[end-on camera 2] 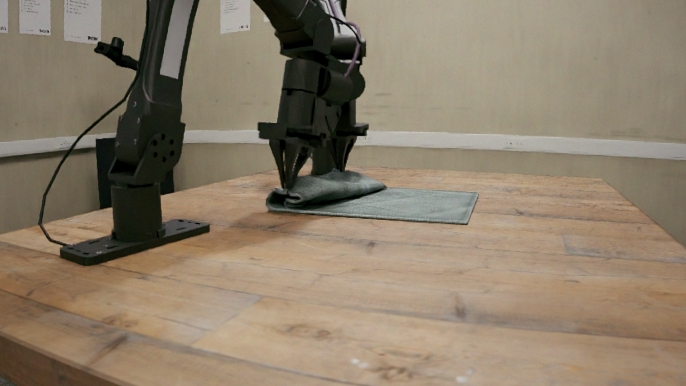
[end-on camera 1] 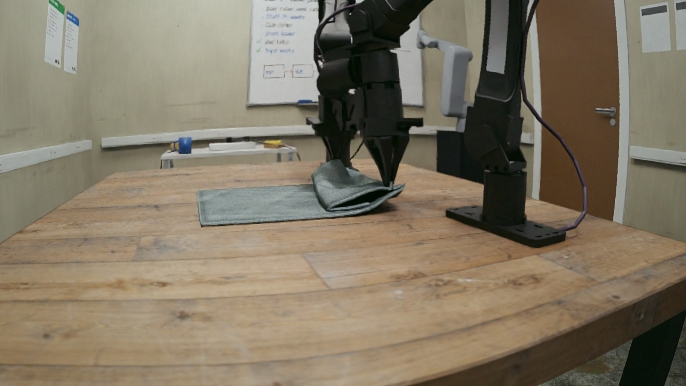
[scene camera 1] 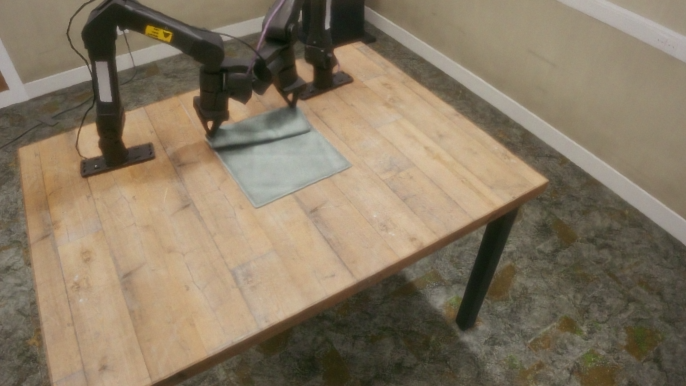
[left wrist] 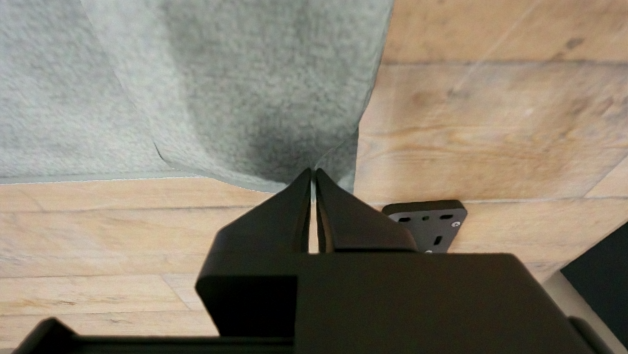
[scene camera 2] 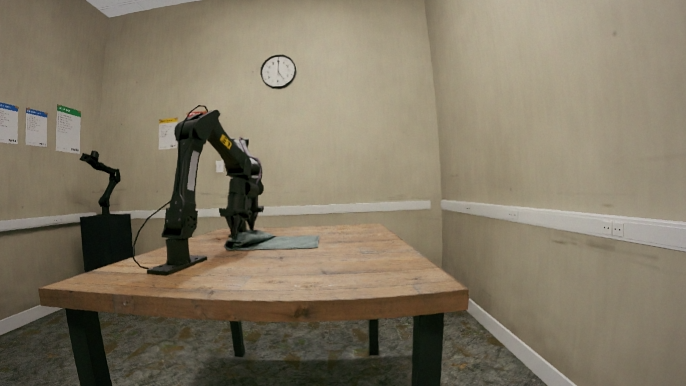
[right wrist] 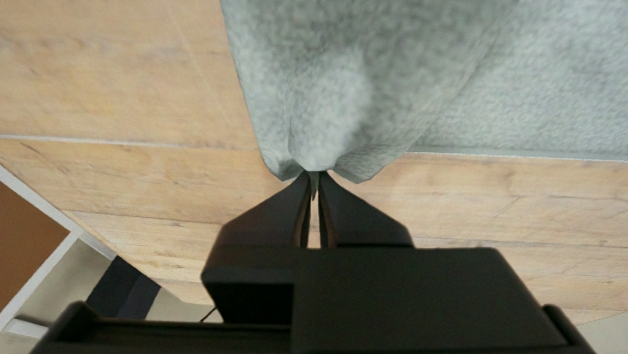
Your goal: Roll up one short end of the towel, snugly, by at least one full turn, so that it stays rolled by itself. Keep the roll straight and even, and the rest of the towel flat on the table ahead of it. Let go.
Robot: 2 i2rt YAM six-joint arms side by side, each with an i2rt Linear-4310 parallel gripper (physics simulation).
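Note:
The grey-green towel (scene camera 1: 280, 167) (scene camera 2: 292, 243) (end-on camera 1: 250, 202) (end-on camera 2: 430, 205) lies flat over its front part. Its end by the arms is folded over into a loose, puffy flap with an open hollow at the side, higher at the corners. My left gripper (scene camera 1: 292, 104) (end-on camera 1: 390, 184) (left wrist: 313, 178) is shut on the folded end's corner at the right of scene camera 1, with a thin strip of cloth between the tips. My right gripper (scene camera 1: 212, 133) (end-on camera 2: 286, 187) (right wrist: 314, 177) is shut on the opposite corner, where the cloth bunches around the tips. The inside of the fold is mostly hidden.
Both grippers work low over the wooden table (scene camera 1: 165, 280) (end-on camera 1: 200, 310). The right arm's base plate (scene camera 1: 117, 160) (end-on camera 2: 135, 240) stands left of the towel, the left arm's base plate (scene camera 1: 327, 85) (end-on camera 1: 505, 227) to its right. A side table (end-on camera 1: 230, 151) stands beyond the table.

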